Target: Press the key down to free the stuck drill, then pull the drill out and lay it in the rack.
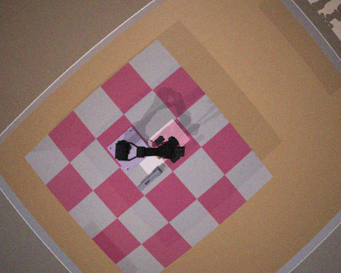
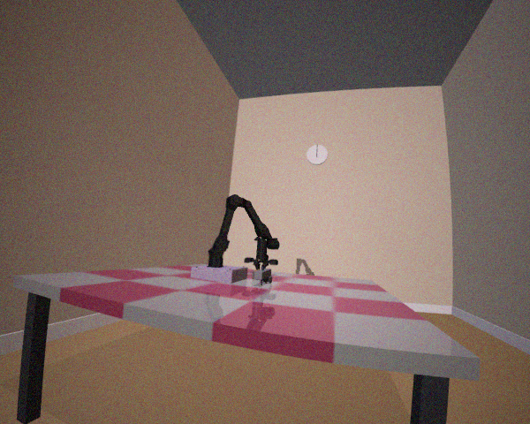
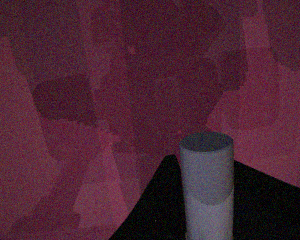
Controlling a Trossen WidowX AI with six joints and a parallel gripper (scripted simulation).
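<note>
My gripper tip is now 50 mm to the left of the olive piece and 10 mm below it. Round my gripper tip: dark key (70 mm ahead, 250 mm to the right, 40 mm above).
</note>
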